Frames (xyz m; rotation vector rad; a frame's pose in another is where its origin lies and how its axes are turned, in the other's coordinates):
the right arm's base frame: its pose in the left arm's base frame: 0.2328 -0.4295 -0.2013 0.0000 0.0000 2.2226
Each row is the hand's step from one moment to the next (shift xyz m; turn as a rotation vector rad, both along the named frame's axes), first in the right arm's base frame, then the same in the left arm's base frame.
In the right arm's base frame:
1: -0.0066 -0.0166 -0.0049 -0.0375 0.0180 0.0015
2: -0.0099 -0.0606 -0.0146 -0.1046 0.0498 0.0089
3: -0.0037 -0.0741 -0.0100 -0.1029 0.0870 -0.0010
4: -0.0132 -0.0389 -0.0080 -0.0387 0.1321 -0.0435
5: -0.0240 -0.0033 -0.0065 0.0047 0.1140 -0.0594
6: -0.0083 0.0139 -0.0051 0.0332 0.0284 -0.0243
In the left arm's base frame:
1: 0.0172 0.0048 -0.0049 0.0084 -0.0407 0.0015
2: 0.0542 0.0289 -0.0146 0.0239 -0.1134 0.0089
3: 0.0612 0.0420 -0.0100 -0.0067 -0.1346 -0.0010
4: 0.0389 0.0131 -0.0080 -0.0815 -0.1109 -0.0435
5: 0.0172 -0.0171 -0.0065 -0.0935 -0.0654 -0.0594
6: -0.0060 -0.0150 -0.0051 -0.0427 0.0092 -0.0243

